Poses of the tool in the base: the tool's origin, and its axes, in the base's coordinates. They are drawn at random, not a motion.
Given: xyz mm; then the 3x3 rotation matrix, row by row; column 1 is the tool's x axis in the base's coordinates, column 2 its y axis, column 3 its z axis. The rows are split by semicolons.
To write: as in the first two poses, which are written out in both.
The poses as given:
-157 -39 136; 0.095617 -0.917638 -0.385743; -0.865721 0.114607 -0.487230; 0.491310 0.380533 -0.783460
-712 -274 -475; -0.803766 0.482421 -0.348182; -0.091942 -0.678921 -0.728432; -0.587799 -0.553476 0.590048
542 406 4; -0.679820 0.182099 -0.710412; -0.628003 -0.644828 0.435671; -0.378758 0.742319 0.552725
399 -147 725; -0.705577 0.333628 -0.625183; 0.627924 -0.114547 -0.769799; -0.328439 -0.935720 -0.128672
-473 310 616; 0.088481 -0.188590 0.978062; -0.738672 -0.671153 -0.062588; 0.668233 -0.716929 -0.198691
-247 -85 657; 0.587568 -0.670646 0.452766; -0.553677 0.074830 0.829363; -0.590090 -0.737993 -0.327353
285 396 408; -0.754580 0.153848 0.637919; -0.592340 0.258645 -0.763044; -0.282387 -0.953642 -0.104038
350 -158 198; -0.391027 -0.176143 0.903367; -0.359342 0.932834 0.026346; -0.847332 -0.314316 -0.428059
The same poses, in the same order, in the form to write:
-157 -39 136 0.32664 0.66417 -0.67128 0.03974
-712 -274 -475 0.16383 0.26698 0.36565 -0.87646
542 406 4 0.23879 0.32105 -0.34723 -0.84814
399 -147 725 0.11314 -0.36662 -0.65569 0.65028
-473 310 616 0.23379 -0.69970 0.33131 -0.58821
-247 -85 657 0.57772 -0.67825 0.45128 0.05062
285 396 408 0.31624 -0.15068 0.72754 -0.58989
350 -158 198 0.52767 -0.16140 0.82945 -0.08680

